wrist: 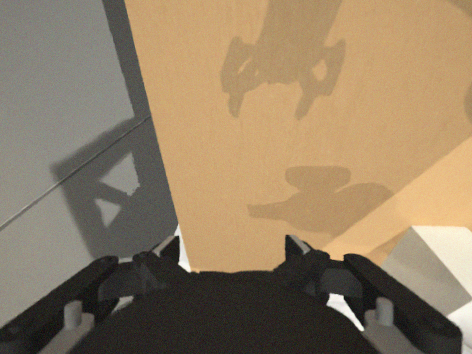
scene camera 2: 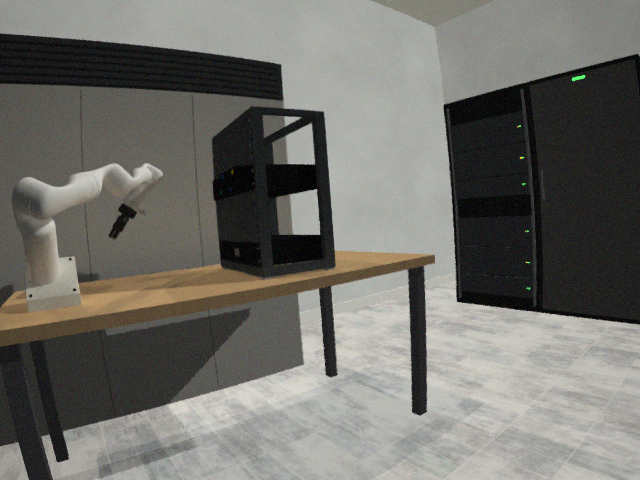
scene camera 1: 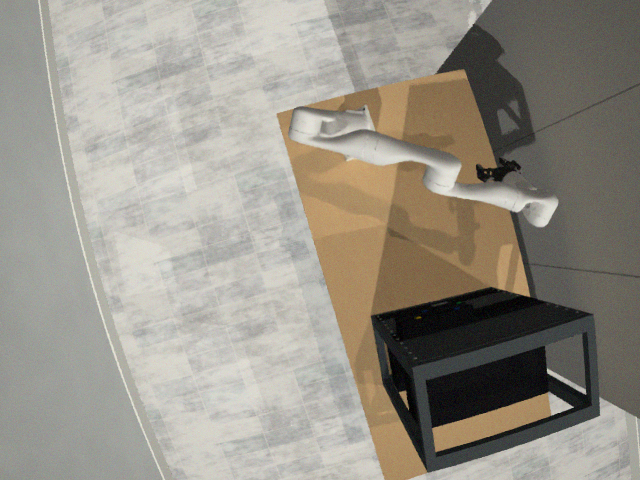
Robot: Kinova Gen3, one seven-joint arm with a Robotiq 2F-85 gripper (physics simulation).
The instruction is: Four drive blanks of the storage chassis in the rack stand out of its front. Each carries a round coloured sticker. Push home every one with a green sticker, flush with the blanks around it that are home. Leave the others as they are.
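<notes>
The rack (scene camera 1: 421, 413) (scene camera 2: 262, 217) stands on the table, with the storage chassis (scene camera 2: 242, 181) in its upper half. Small coloured stickers show on the chassis front: a yellow sticker (scene camera 1: 418, 317) (scene camera 2: 232, 171), a green sticker (scene camera 1: 458, 302) (scene camera 2: 220, 191) and blue marks near them. The blanks are too small and dark to tell how far each stands out. The chassis does not show in the wrist view. My gripper (scene camera 1: 496, 171) (scene camera 2: 113, 235) (wrist: 232, 247) is open and empty, tilted down above the table, well apart from the rack's front.
The wooden table (scene camera 1: 341, 268) (scene camera 2: 382, 258) (wrist: 200, 165) carries the arm's base (scene camera 2: 54, 294) at the end away from the rack. Grey wall panels (scene camera 2: 139, 134) stand behind the table. A lower dark unit (scene camera 2: 248, 253) sits in the rack's bottom. Tall dark cabinets (scene camera 2: 584, 196) stand far off at the right.
</notes>
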